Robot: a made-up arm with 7 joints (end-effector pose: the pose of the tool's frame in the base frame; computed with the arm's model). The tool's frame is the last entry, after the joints. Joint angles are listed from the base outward.
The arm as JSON. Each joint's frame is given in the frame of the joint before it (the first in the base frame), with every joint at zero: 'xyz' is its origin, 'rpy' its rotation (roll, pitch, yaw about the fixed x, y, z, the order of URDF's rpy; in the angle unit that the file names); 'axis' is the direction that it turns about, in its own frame. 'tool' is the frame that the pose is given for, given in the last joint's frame.
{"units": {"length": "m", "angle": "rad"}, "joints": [
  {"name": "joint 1", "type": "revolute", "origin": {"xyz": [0.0, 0.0, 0.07], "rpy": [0.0, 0.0, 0.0]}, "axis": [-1.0, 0.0, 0.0]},
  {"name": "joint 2", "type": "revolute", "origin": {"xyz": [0.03, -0.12, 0.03], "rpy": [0.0, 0.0, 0.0]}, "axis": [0.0, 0.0, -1.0]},
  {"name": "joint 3", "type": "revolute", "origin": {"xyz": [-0.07, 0.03, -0.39], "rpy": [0.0, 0.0, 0.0]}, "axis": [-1.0, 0.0, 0.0]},
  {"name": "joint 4", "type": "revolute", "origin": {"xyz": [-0.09, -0.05, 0.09], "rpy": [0.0, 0.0, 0.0]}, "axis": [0.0, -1.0, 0.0]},
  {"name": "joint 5", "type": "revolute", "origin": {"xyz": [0.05, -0.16, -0.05], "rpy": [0.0, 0.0, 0.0]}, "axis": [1.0, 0.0, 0.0]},
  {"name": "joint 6", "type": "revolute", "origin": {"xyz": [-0.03, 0.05, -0.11], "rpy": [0.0, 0.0, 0.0]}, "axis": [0.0, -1.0, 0.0]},
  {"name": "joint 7", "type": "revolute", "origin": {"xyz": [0.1, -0.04, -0.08], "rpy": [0.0, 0.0, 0.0]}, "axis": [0.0, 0.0, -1.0]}
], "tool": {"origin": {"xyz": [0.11, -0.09, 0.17], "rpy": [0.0, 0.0, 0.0]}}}
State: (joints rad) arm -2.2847 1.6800 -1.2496 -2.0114 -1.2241 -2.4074 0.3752
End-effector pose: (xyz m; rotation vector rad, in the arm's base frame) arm -0.2248 0.5538 0.6649 0.2737 0.5210 2.4724
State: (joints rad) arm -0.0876 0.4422 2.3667 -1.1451 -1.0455 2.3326 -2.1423
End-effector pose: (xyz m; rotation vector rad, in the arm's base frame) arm -0.2361 0.3160 -0.1957 -0.2097 -1.7787 -1.9331
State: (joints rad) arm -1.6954 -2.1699 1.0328 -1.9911 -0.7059 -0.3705 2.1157
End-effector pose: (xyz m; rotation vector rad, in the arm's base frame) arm 0.1628 0.1368 -0.1884 -0.4842 -0.8928 -1.7530
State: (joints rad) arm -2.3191 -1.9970 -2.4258 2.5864 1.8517 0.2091 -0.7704
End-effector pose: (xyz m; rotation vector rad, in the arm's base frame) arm 0.1245 0.8255 0.2178 -1.1883 -0.0489 1.6412
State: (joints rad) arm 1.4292 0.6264 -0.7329 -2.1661 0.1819 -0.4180 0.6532
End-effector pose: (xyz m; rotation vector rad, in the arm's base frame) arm -0.4171 -0.5591 0.0693 -0.3257 1.9331 -1.3946
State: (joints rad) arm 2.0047 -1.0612 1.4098 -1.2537 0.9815 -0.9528 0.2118
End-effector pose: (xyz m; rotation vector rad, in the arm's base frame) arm 0.0085 -0.0649 0.6432 -2.2109 0.1331 -1.5754
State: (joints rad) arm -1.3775 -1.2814 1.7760 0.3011 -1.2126 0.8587 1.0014
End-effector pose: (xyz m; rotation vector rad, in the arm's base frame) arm -0.2523 0.1089 -0.1758 -0.6004 -2.8193 -0.6138
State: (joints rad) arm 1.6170 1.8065 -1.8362 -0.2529 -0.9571 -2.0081 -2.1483
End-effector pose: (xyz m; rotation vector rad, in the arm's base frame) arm 0.4052 -0.6156 0.1144 0.3862 0.1557 1.4098
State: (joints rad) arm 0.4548 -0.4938 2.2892 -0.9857 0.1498 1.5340 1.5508
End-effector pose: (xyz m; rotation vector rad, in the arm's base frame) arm -0.3894 -0.1120 -0.0716 -1.0126 -2.0683 0.4166
